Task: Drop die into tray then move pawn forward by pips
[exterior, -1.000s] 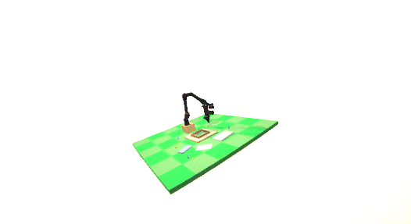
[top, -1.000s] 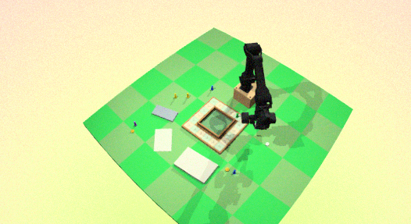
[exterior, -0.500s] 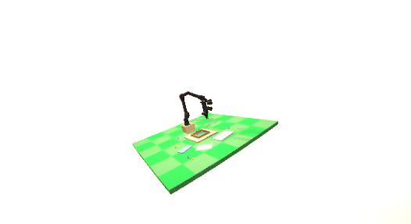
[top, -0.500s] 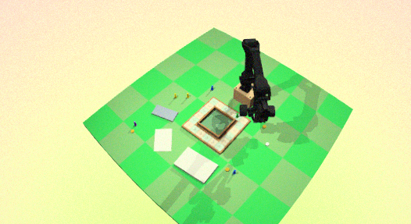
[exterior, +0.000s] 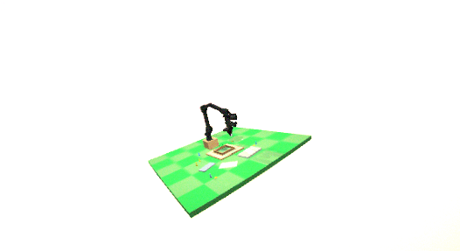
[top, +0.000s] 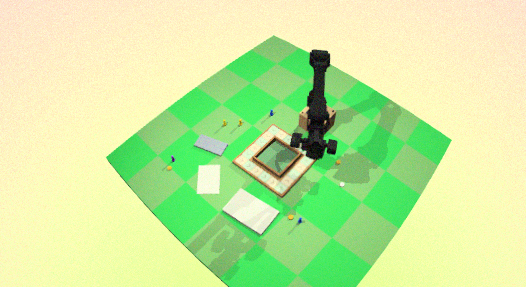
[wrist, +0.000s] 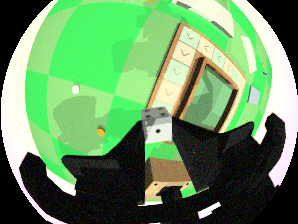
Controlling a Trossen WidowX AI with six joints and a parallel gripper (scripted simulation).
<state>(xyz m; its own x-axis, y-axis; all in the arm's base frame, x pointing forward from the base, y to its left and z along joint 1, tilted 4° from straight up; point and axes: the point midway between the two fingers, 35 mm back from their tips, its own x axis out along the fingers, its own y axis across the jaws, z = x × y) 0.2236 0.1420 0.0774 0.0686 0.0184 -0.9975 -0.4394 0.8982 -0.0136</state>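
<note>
Right now my gripper tip is 90 mm to the left of the green pawn, 90 mm above it and 70 mm past it. Also, from my gripper tip: green dice tray (150 mm to the right, 110 mm below, 40 mm ahead); white die (right at my gripper tip); grey card (440 mm to the right, 180 mm ahead, 110 mm below).
</note>
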